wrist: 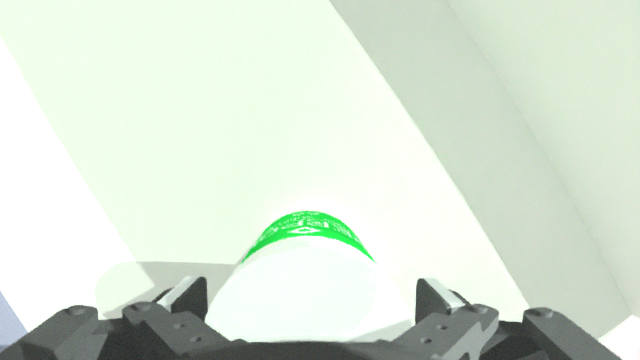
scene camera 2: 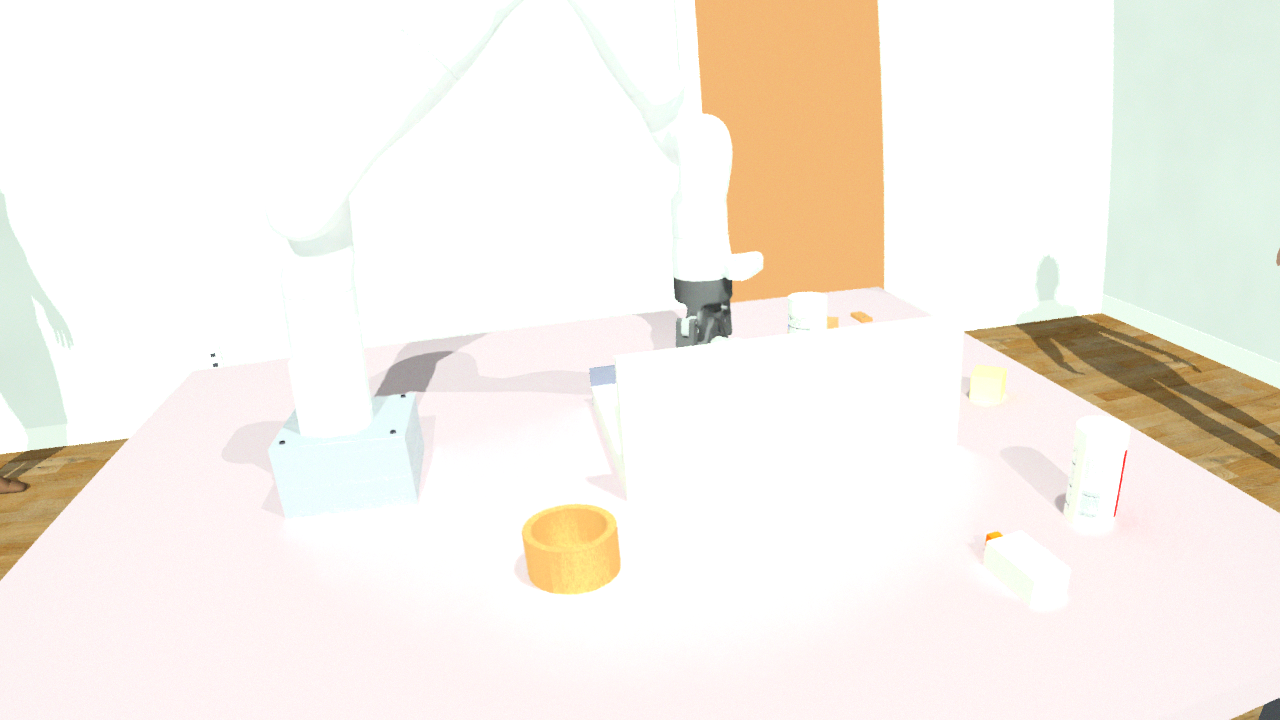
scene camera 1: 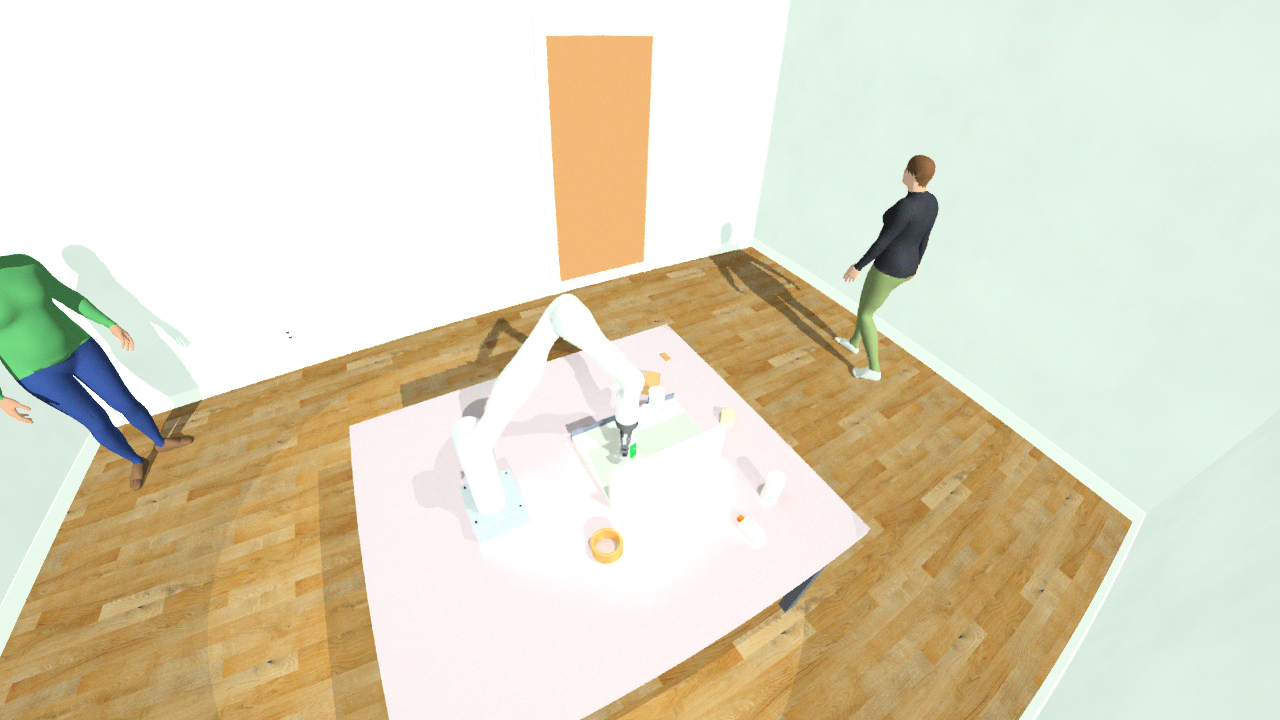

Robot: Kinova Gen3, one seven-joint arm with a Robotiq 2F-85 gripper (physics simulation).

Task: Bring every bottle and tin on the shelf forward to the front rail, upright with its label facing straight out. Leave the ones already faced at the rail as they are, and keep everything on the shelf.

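Seen in the pictures: gripper, fingertip midpoint: point(wrist: 311, 302) point(scene camera 1: 626, 445); arm's base, origin of the base link: point(scene camera 2: 338, 423) point(scene camera 1: 491, 501).
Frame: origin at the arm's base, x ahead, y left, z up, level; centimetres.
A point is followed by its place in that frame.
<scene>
A white-topped bottle or tin with a green label point(scene camera 1: 632, 450) {x 49.1, y -1.9, z -1.1 cm} point(wrist: 305, 285) {x 50.6, y -0.1, z 4.0 cm} stands upright on the shelf point(scene camera 1: 673, 434) {x 67.8, y 0.6, z -5.9 cm} point(wrist: 150, 125) {x 59.6, y 3.5, z -5.9 cm}, back from the blue-grey front rail point(scene camera 1: 586, 430) {x 40.7, y 16.9, z -5.2 cm} point(scene camera 2: 602, 375) {x 36.6, y 17.0, z -4.4 cm} point(wrist: 9, 320) {x 55.9, y 16.7, z -5.2 cm}. Its visible green part faces away from the rail. My gripper point(scene camera 1: 624, 450) {x 48.5, y 1.1, z -1.5 cm} point(scene camera 2: 703, 343) point(wrist: 311, 302) {x 48.5, y 1.1, z -1.5 cm} is open and low over it, one finger on each side, with gaps in the wrist view. A white bottle or tin point(scene camera 1: 656, 394) {x 67.0, y 12.2, z 5.0 cm} point(scene camera 2: 807, 315) {x 66.9, y 10.7, z 3.0 cm} stands upright at the rail; its label direction is unclear. The back panel point(scene camera 2: 787, 411) {x 54.0, y -14.4, z -0.5 cm} hides most of the shelf in scene camera 2.
On the table outside the shelf are a white cylinder with a red edge point(scene camera 1: 771, 488) {x 79.8, y -38.3, z -0.5 cm} point(scene camera 2: 1093, 474) {x 80.2, y -39.1, z -2.5 cm}, a white block point(scene camera 1: 750, 531) {x 67.0, y -45.0, z -6.3 cm} point(scene camera 2: 1024, 568) {x 66.5, y -46.3, z -6.3 cm}, an orange ring-shaped bowl point(scene camera 1: 606, 557) {x 24.0, y -30.8, z -4.6 cm} point(scene camera 2: 572, 564) {x 25.9, y -31.4, z -5.5 cm} and a yellow cube point(scene camera 1: 726, 417) {x 89.8, y -2.8, z -5.3 cm} point(scene camera 2: 987, 385) {x 90.2, y -3.6, z -6.5 cm}. An orange block point(scene camera 1: 650, 379) {x 74.8, y 28.3, z -4.1 cm} is beyond the rail. Two people stand off the table.
</scene>
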